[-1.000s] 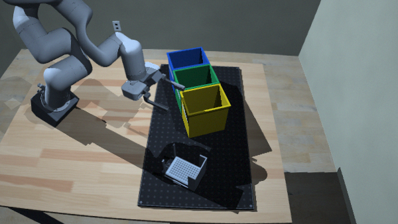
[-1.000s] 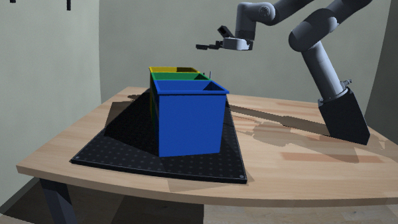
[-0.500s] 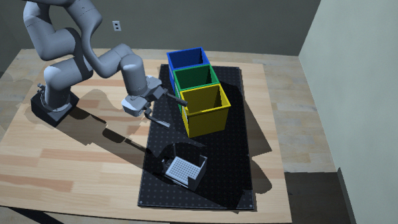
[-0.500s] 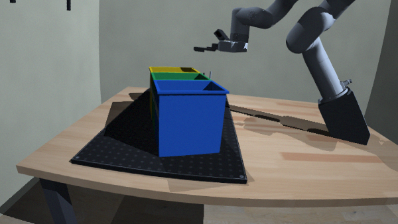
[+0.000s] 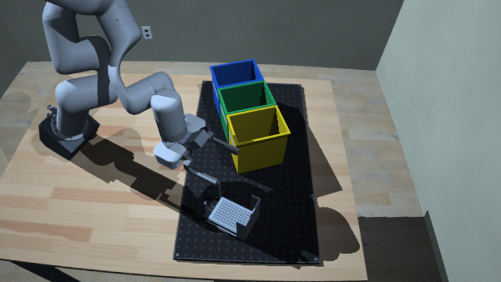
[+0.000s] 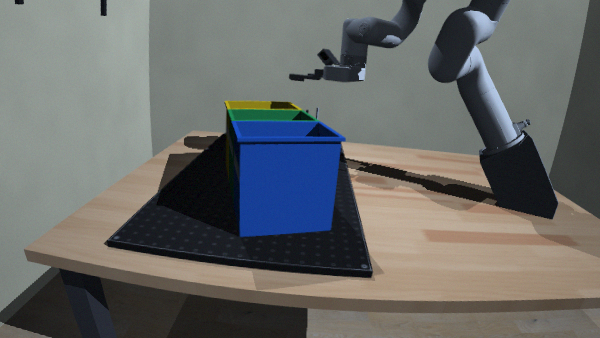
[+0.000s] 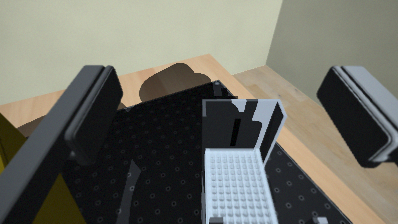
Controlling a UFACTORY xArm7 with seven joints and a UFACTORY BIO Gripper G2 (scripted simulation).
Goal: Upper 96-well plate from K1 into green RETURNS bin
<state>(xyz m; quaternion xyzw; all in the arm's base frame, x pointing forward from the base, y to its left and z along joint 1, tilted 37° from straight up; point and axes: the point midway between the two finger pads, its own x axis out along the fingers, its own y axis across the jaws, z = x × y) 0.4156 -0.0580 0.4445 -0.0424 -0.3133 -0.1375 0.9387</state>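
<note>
Now: the 96-well plate 21 cm below my hand, 6 cm to the right of it and 4 cm ahead of it. Round my hand: blue bin: 45 cm to the left, 16 cm below, 3 cm behind; then yellow bin: 21 cm to the left, 16 cm below, 8 cm ahead; then green bin: 33 cm to the left, 16 cm below, 2 cm ahead.
</note>
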